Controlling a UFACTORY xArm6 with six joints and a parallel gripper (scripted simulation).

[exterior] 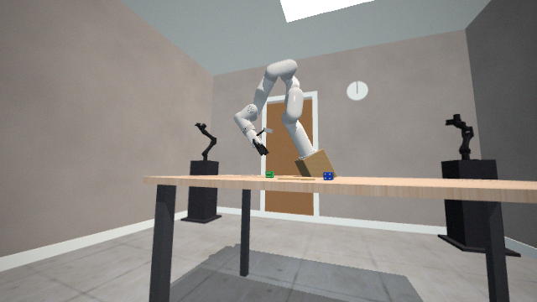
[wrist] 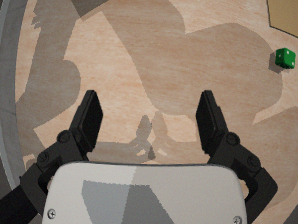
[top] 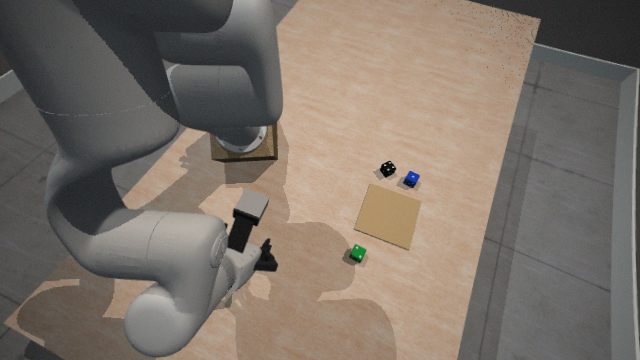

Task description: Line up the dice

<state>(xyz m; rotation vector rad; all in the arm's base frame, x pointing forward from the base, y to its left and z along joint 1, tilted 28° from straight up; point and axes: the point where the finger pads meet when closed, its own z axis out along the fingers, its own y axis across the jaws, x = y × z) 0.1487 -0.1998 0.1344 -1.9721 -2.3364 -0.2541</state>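
The green die is 22 cm ahead of my hand, 10 cm to the left of it and 12 cm below it. Also, from my hand: tan mat 26 cm ahead, 24 cm to the left, 14 cm below; black die 21 cm ahead, 36 cm to the left, 12 cm below; blue die 28 cm ahead, 35 cm to the left, 12 cm below.
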